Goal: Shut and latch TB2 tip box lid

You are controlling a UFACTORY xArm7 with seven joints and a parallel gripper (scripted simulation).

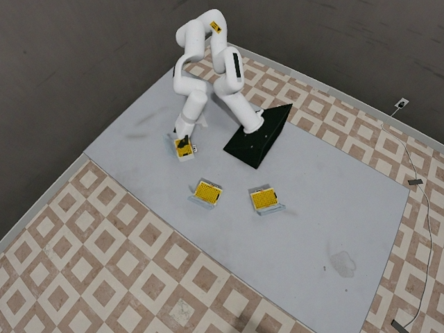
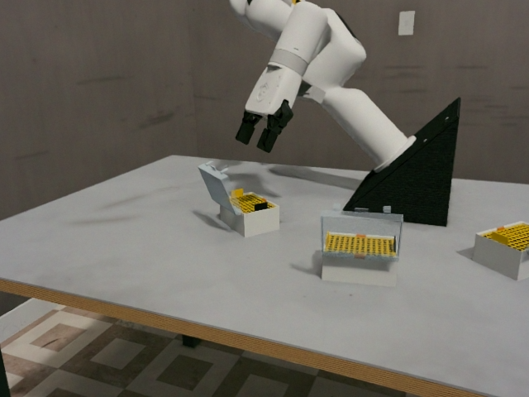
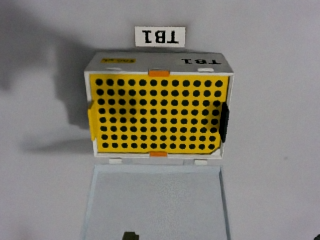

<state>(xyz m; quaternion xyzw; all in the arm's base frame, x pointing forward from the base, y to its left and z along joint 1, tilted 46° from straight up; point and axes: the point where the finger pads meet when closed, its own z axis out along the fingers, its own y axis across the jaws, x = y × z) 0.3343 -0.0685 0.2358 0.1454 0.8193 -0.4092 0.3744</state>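
Now: hand 90 mm above the lid, 60 mm to the left of it and 30 mm short of it. From my hand the other things lie so: white label tag 190 mm below, 70 mm behind; then tip box 130 mm below, 30 mm to the right, 10 mm behind.
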